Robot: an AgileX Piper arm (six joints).
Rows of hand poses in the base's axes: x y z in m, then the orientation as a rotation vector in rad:
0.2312, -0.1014, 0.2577, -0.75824, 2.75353, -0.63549
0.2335, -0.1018, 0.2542, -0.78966, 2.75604, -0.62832
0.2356, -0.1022, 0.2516, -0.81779, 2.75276, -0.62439
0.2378, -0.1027, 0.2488, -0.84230, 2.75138, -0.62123
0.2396, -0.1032, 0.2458, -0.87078, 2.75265, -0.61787
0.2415, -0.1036, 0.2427, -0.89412, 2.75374, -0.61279
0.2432, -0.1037, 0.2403, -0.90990, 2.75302, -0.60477
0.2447, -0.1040, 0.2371, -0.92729, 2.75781, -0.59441
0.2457, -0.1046, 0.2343, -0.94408, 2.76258, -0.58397
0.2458, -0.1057, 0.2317, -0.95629, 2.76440, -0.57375
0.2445, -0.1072, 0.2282, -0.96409, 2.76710, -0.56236
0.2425, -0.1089, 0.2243, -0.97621, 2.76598, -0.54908
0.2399, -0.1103, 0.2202, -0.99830, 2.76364, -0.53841
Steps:
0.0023, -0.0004, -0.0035, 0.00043, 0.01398, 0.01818
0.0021, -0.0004, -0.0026, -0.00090, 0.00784, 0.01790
0.0022, -0.0005, -0.0028, -0.00117, 0.00832, 0.01494
0.0018, -0.0005, -0.0030, -0.00195, 0.01240, 0.01612
0.0019, -0.0004, -0.0031, -0.00007, 0.01039, 0.01333
0.0017, -0.0001, -0.0024, 0.00323, 0.00594, 0.00999
0.0015, -0.0003, -0.0032, 0.00381, 0.01155, 0.00896
0.0010, -0.0006, -0.0028, 0.00389, 0.01138, 0.00857
0.0001, -0.0011, -0.0026, 0.00481, 0.00701, 0.00706
-0.0013, -0.0015, -0.0035, 0.00610, 0.00608, 0.00433
-0.0020, -0.0017, -0.0039, 0.00729, 0.00470, 0.00835
-0.0026, -0.0014, -0.0041, 0.00414, 0.00771, 0.01414

